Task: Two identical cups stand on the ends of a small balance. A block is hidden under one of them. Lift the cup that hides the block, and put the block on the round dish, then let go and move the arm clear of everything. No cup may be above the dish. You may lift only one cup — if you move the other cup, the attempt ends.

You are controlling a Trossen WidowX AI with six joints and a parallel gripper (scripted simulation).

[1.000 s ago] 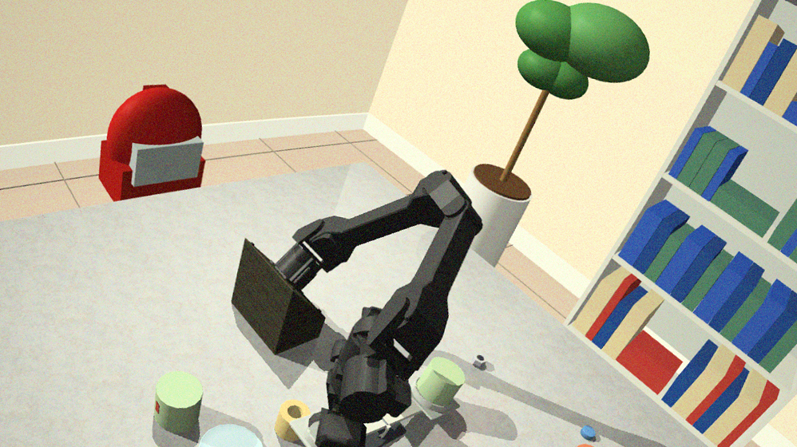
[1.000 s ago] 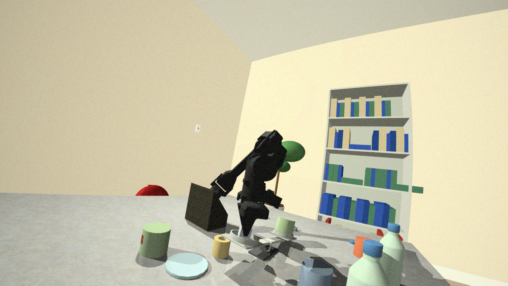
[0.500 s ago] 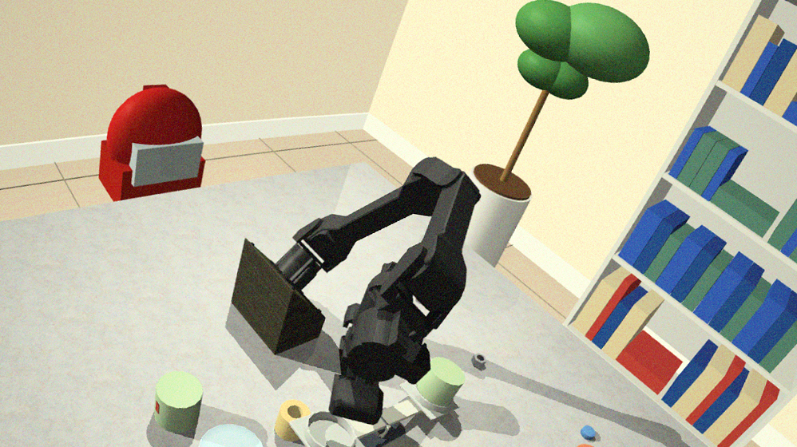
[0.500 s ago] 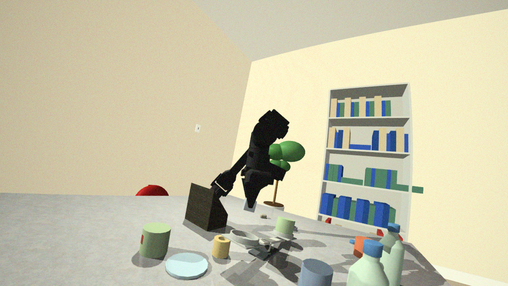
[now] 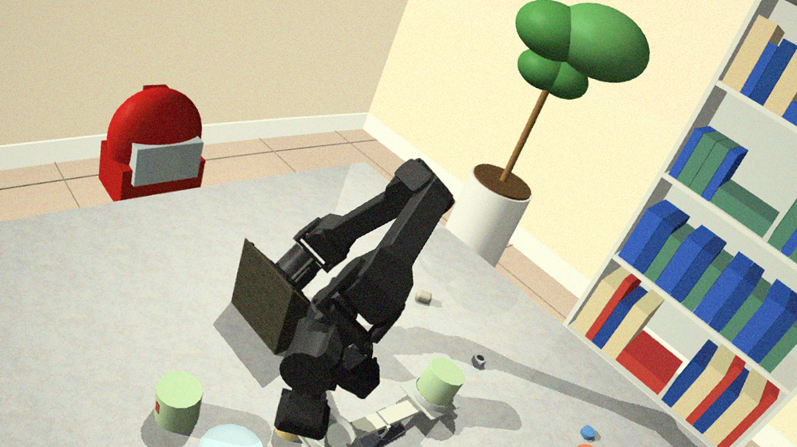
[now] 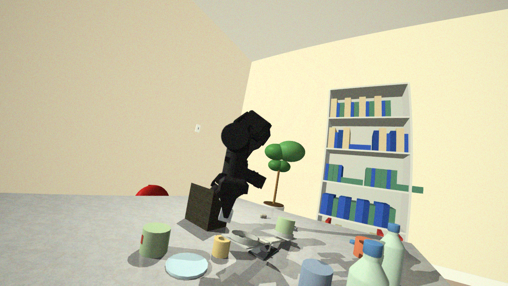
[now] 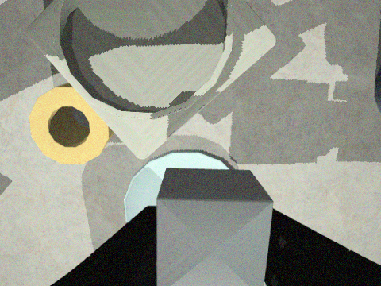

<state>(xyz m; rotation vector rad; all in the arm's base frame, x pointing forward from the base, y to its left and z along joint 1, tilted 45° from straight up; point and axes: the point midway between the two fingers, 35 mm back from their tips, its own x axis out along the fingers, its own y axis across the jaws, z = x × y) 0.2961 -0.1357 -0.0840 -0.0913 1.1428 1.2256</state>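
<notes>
Right now the pale blue round dish is 5 cm behind my gripper tip, 6 cm to the right of it and 13 cm below it. Also, from my gripper tip: small balance: 2 cm ahead, 19 cm to the left, 11 cm below; then block: right at my gripper tip; then yellow roll: 5 cm behind, 5 cm to the left, 11 cm below.
</notes>
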